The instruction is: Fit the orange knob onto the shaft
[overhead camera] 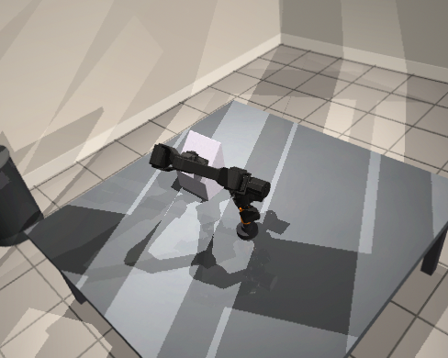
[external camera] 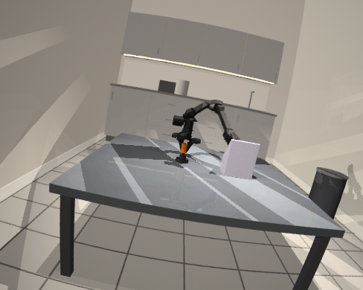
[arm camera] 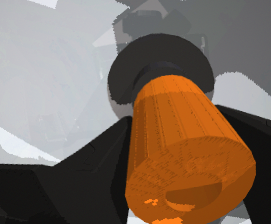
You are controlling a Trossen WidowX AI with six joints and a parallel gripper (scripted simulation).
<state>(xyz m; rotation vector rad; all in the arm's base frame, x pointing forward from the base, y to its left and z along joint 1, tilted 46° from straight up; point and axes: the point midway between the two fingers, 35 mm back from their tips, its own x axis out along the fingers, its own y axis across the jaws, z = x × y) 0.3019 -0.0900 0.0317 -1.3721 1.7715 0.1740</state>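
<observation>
Right now my gripper tip is 2 cm below the orange knob. The rest, counted from my gripper tip: round dark pedestal (4 cm below).
</observation>
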